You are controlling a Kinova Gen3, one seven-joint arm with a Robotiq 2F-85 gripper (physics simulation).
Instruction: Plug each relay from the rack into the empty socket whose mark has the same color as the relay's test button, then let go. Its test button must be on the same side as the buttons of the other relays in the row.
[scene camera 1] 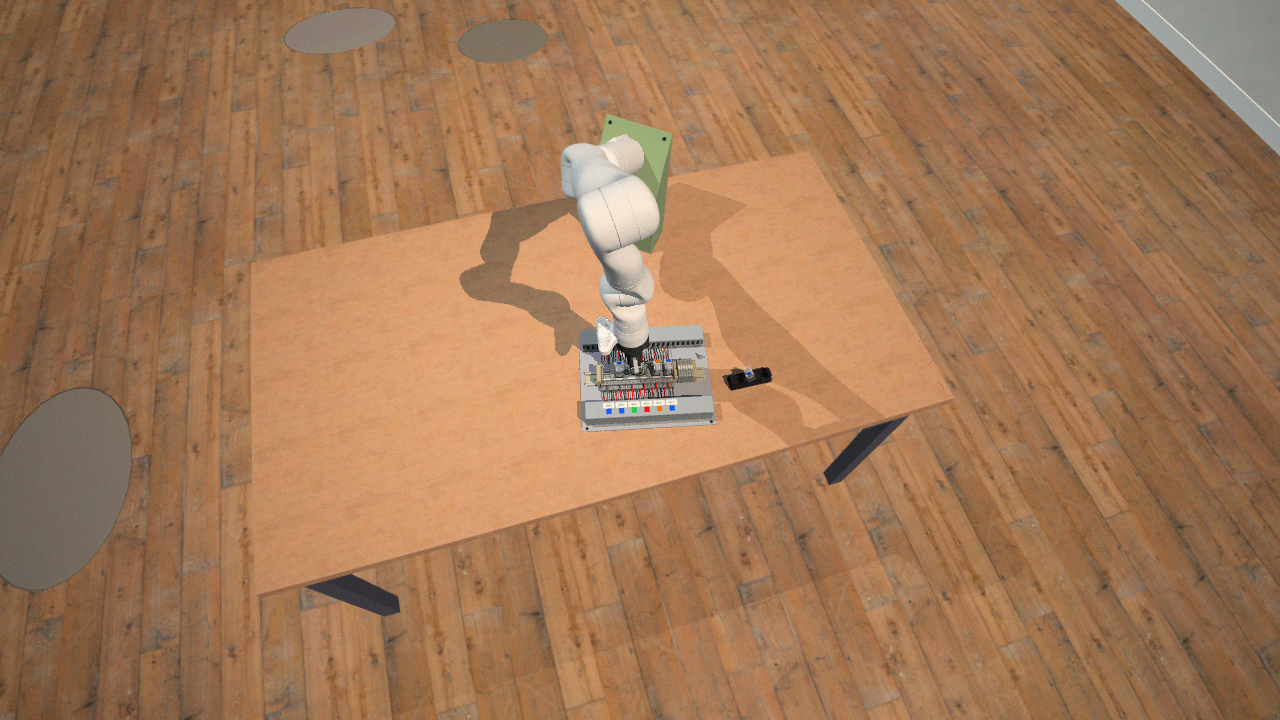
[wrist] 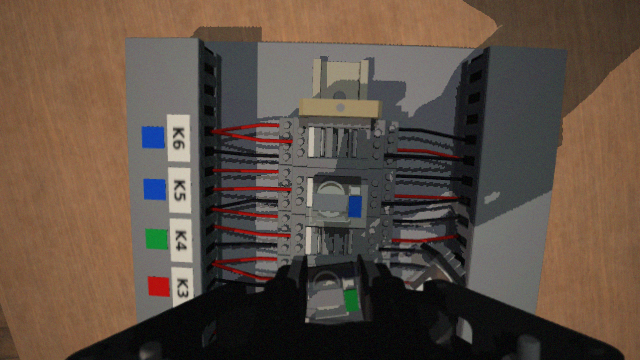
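Pixels of known places: gripper, fingertip midpoint: (scene camera 1: 635, 367) (wrist: 332, 273); arm's base at its link origin: (scene camera 1: 626, 157).
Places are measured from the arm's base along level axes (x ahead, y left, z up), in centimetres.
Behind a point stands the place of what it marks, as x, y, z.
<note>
My gripper (scene camera 1: 636, 365) @(36.7, -28.6, -22.3) (wrist: 332, 273) @(36.7, -28.6, -22.3) is shut on a clear relay (wrist: 327, 300) @(37.3, -28.2, -20.7) with a green test button, over the socket row in line with K3 or just below K4 in the wrist view; its height is hard to tell. Its button is on the right, as on the relay (wrist: 331, 202) @(34.4, -31.9, -21.3) with a blue button in the K5 socket. The K4 socket (wrist: 340, 241) @(35.9, -28.9, -25.7), in line with the green mark (wrist: 156, 239) @(44.4, -35.6, -23.8) (scene camera 1: 633, 410) @(44.3, -35.8, -23.8), is empty. The K6 socket (wrist: 345, 142) @(32.1, -33.7, -25.7), in line with a blue mark (wrist: 153, 137) @(40.7, -40.3, -23.8), is empty. The black rack (scene camera 1: 734, 383) @(54.3, -11.7, -25.9) holds a relay (scene camera 1: 750, 374) @(55.9, -8.6, -22.8) with a blue button.
Grey wiring ducts (wrist: 162, 80) @(38.4, -42.4, -23.8) (wrist: 520, 110) @(23.4, -29.8, -23.8) run along both sides of the panel, with red and black wires between. The red mark (wrist: 158, 286) @(46.2, -33.3, -23.8) is beside K3. A yellowish end stop (wrist: 362, 108) @(30.3, -34.8, -24.0) closes the row. The green box (scene camera 1: 657, 152) @(5.7, 4.9, 2.7) stands at the arm's base.
</note>
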